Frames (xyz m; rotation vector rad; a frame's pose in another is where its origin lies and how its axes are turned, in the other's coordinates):
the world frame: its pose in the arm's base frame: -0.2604 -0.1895 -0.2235 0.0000 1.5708 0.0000
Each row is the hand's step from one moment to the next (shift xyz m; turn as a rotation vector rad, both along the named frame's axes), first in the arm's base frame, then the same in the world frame.
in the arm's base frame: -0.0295 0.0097 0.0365 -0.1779 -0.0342 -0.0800
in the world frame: -0.0365 0.0097 -0.0295 0.0800 -0.0342 -0.1779
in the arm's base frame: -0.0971 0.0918 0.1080 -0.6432 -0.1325 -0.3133
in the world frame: -0.1080 0.0918 -0.0971 0.3133 -0.1325 -0.6432
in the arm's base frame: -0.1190 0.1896 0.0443 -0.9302 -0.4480 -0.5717
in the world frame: -0.0443 0.1896 -0.1190 0.5717 -0.4480 -0.9302
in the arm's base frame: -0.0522 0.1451 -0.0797 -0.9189 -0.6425 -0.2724
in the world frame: 0.0797 0.1451 -0.0522 0.2724 -0.6425 -0.9189
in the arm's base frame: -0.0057 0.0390 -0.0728 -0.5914 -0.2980 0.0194
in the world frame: 0.0728 0.0390 -0.0057 -0.0194 -0.2980 -0.5914
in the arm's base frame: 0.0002 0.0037 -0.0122 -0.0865 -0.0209 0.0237
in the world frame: 0.0122 0.0037 0.0002 -0.0237 -0.0209 -0.0865
